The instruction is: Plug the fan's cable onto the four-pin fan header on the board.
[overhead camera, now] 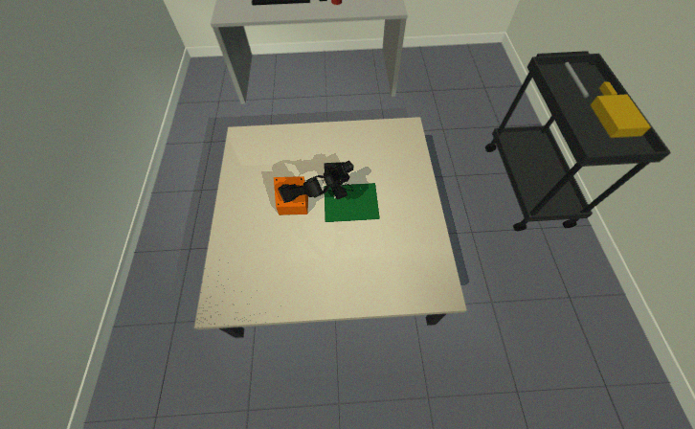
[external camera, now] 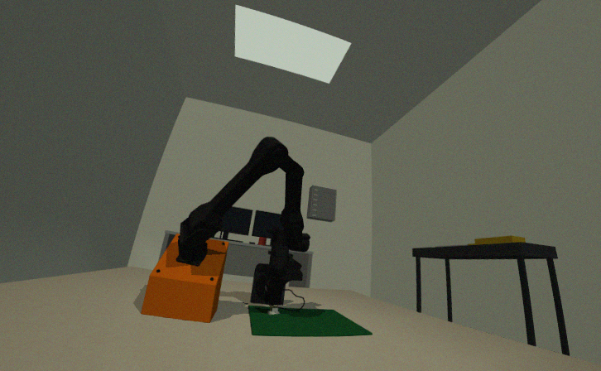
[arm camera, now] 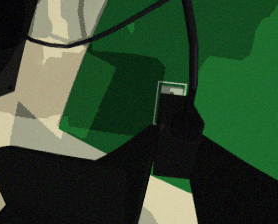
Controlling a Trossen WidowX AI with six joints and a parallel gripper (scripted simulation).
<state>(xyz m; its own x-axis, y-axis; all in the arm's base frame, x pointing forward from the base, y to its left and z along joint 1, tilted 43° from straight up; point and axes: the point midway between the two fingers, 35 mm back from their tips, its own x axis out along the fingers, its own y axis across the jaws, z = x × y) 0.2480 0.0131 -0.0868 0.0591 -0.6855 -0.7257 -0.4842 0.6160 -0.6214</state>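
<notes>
The dark fan plug is 1 cm above my gripper tip. The rest, counted from my gripper tip: black fan 1 cm behind, 14 cm to the left, 2 cm above; green board 9 cm ahead, 4 cm to the right, 6 cm below.
</notes>
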